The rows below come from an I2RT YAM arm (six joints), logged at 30 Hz.
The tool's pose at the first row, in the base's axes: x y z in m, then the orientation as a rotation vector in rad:
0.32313, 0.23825, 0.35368, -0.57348, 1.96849, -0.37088
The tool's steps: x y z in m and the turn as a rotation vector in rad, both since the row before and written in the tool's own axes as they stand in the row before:
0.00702, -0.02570, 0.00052, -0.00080, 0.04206, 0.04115
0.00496, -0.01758, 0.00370, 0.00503, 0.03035, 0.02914
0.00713, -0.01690, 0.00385, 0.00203, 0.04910, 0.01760
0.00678, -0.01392, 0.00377, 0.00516, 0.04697, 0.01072
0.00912, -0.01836, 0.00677, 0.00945, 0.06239, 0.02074
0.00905, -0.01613, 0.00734, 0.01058, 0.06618, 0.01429
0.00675, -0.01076, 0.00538, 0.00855, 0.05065, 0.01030
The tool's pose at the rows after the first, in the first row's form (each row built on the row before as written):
0.32692, 0.21285, 0.36079, -0.52872, 2.01776, -0.35917
0.33188, 0.19507, 0.36338, -0.49293, 2.05120, -0.35640
0.33533, 0.17665, 0.36357, -0.46878, 2.10119, -0.36325
0.33774, 0.16093, 0.36257, -0.44973, 2.14696, -0.37668
0.34163, 0.13984, 0.36005, -0.41496, 2.20770, -0.39369
0.34458, 0.12056, 0.35613, -0.38524, 2.27056, -0.41664
0.34575, 0.10724, 0.35273, -0.36224, 2.31821, -0.43520

